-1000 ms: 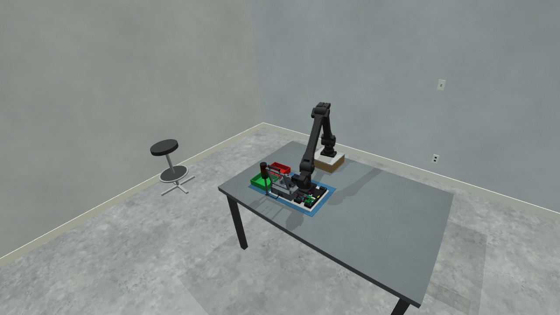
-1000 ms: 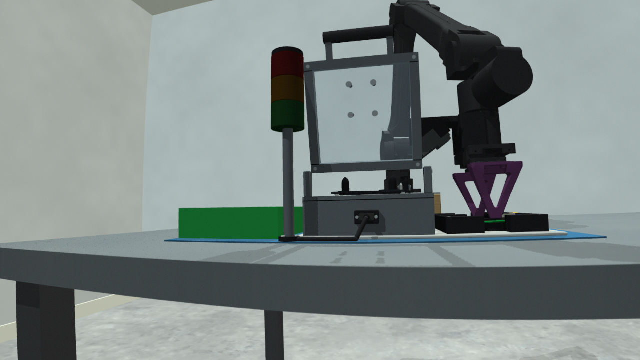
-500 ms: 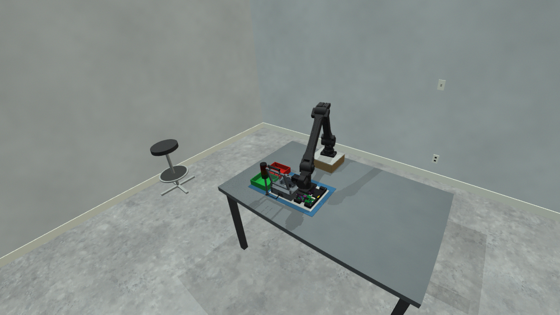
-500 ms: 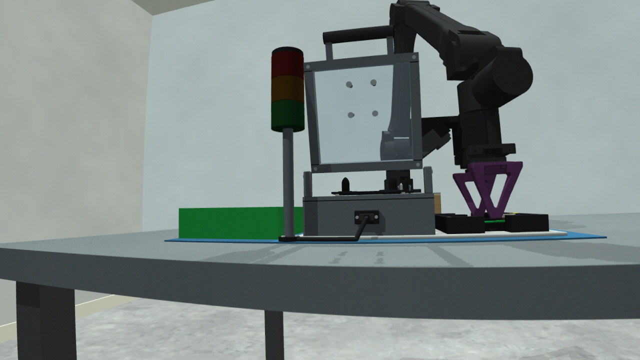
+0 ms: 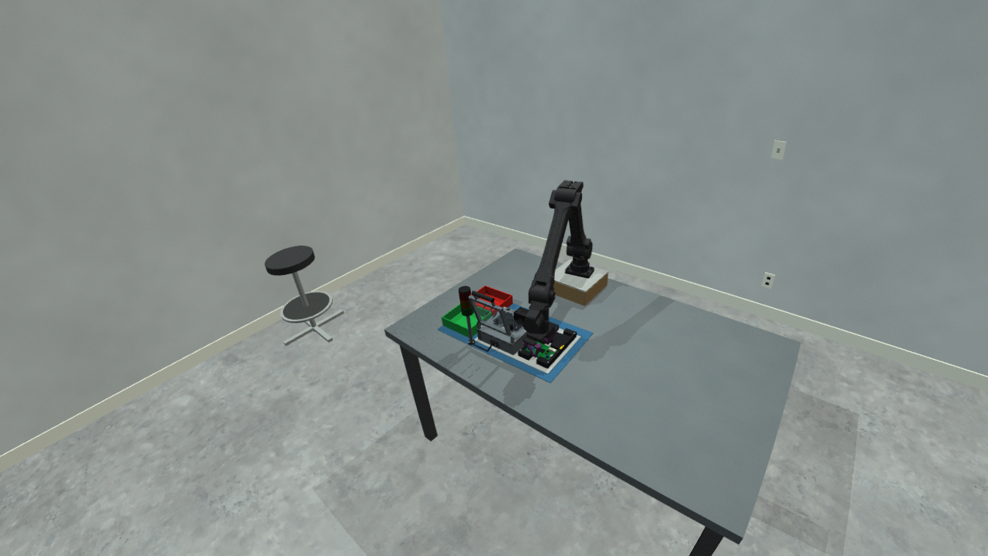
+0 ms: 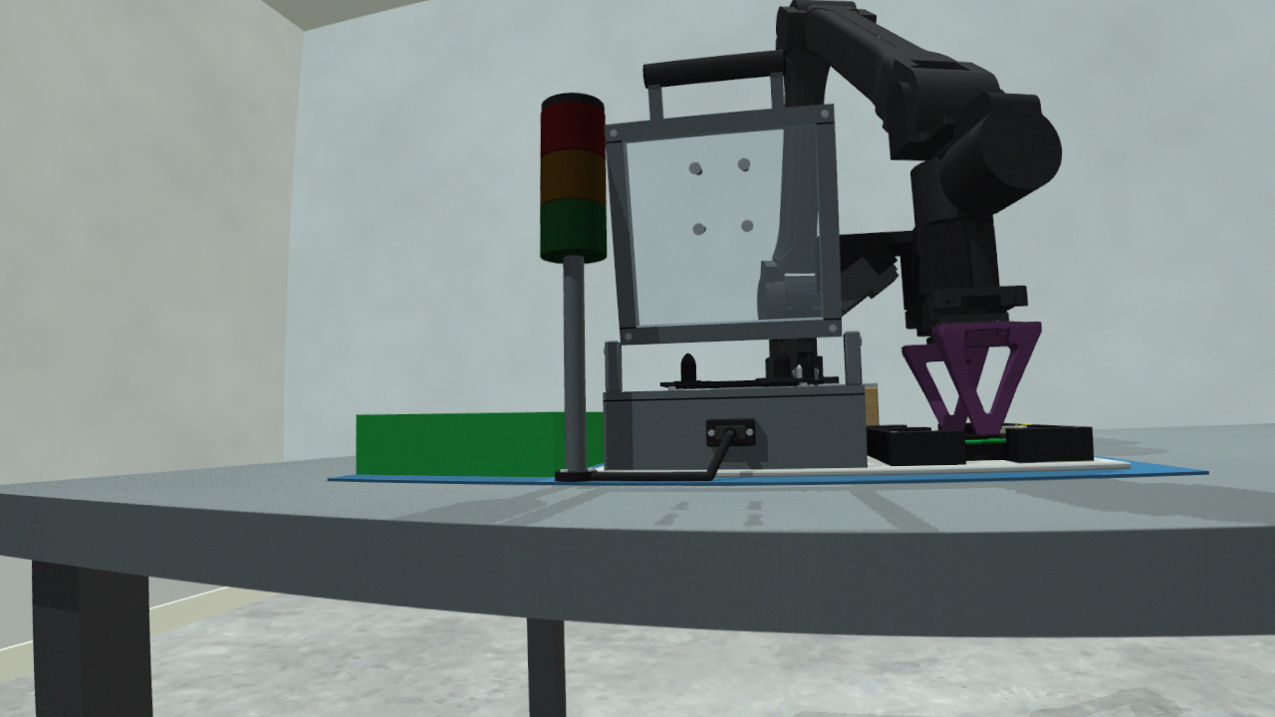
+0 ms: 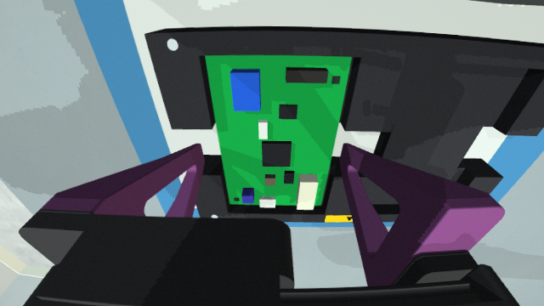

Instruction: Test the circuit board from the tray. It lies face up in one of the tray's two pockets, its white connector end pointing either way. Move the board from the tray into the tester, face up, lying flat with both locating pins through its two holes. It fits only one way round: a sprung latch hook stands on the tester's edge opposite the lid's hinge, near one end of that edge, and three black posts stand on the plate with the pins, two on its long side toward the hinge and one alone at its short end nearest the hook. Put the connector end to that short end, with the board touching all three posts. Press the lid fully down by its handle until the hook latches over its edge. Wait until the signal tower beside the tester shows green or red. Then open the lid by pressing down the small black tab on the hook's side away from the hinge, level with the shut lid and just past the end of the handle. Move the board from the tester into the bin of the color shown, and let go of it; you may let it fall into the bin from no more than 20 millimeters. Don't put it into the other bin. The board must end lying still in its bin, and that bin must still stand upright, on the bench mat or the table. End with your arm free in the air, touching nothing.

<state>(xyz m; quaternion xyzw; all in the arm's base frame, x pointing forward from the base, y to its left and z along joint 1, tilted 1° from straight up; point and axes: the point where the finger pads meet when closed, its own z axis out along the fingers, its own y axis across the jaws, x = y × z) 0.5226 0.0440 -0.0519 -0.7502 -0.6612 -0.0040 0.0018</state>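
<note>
The green circuit board is 1 cm below my hand. Round my hand: black tester plate: 16 cm to the right, 6 cm behind, 4 cm above; black latch hook: 12 cm behind, 10 cm to the right, 6 cm above; clear lid: 18 cm to the right, 15 cm above, 6 cm ahead.
</note>
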